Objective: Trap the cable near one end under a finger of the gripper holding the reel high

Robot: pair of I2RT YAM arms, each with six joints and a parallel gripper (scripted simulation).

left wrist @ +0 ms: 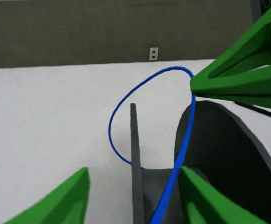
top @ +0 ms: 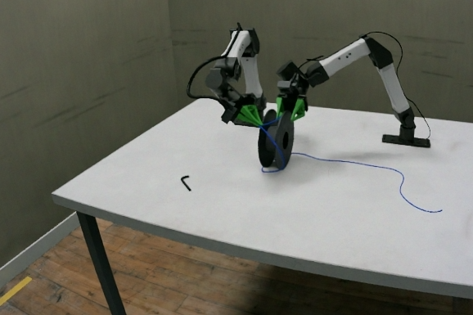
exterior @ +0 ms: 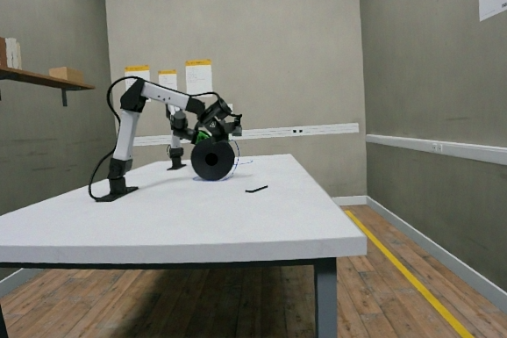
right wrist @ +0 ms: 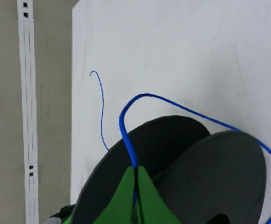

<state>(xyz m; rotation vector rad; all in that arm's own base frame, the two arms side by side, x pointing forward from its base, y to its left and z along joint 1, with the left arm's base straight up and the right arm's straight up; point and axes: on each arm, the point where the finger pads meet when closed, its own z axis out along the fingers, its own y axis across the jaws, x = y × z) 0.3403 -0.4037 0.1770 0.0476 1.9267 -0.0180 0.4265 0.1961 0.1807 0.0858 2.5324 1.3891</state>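
My right hand is 8 cm past the dark reel, 8 cm above it and 3 cm to the right of it. Also, from my right hand: black hex key (22 cm to the right, 18 cm below, 13 cm ahead).
Now: the dark reel 8 cm below my left hand and 3 cm to the right of it. Round my left hand: black hex key 28 cm to the right, 21 cm ahead, 17 cm below.
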